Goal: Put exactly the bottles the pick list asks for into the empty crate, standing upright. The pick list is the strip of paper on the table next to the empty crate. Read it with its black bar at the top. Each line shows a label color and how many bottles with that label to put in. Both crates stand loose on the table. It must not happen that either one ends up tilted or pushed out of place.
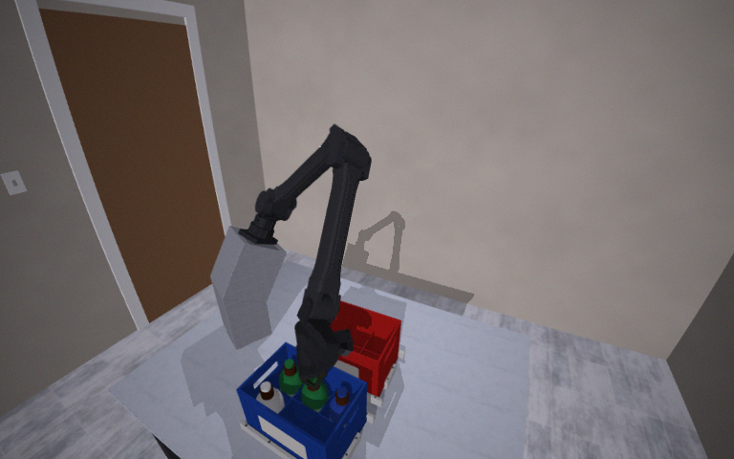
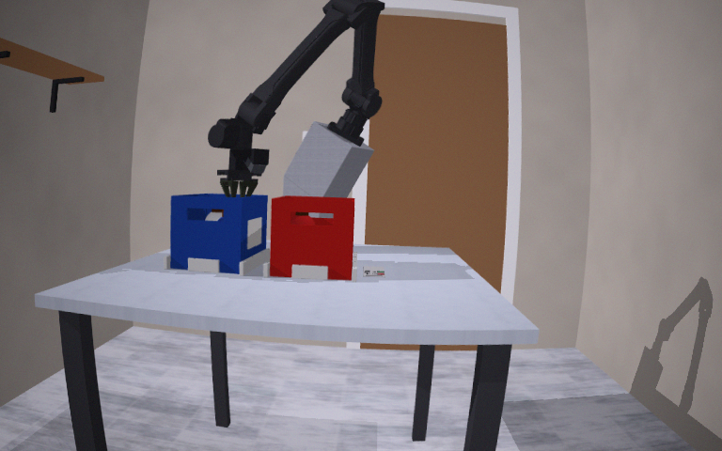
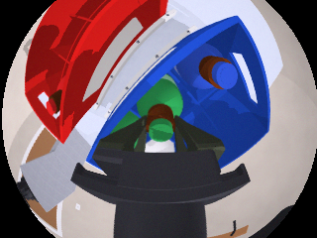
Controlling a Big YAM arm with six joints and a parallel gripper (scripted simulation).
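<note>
Right now the blue crate is 60 mm below my hand and 40 mm to the right of it. The rest, counted from my hand: red-label bottle 150 mm to the left, 100 mm behind, 60 mm below; then white-label bottle 90 mm to the right, 90 mm behind, 60 mm below; then blue bottle 90 mm ahead, 60 mm below.
</note>
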